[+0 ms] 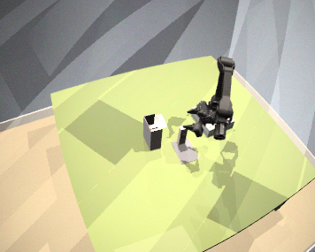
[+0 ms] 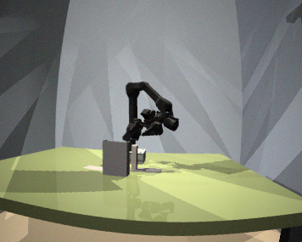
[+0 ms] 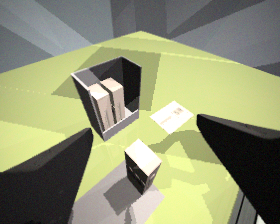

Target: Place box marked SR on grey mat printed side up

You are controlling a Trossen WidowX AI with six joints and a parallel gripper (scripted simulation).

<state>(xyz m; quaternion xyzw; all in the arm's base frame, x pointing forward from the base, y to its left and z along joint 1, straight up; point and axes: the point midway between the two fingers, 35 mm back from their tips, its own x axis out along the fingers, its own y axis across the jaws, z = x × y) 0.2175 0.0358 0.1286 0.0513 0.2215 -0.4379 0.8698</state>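
Now: the grey mat 1 cm ahead of my gripper tip, 6 cm to the left of it and 18 cm below it. The rest, counted from my gripper tip: white card 1 cm ahead, 19 cm to the right, 18 cm below.
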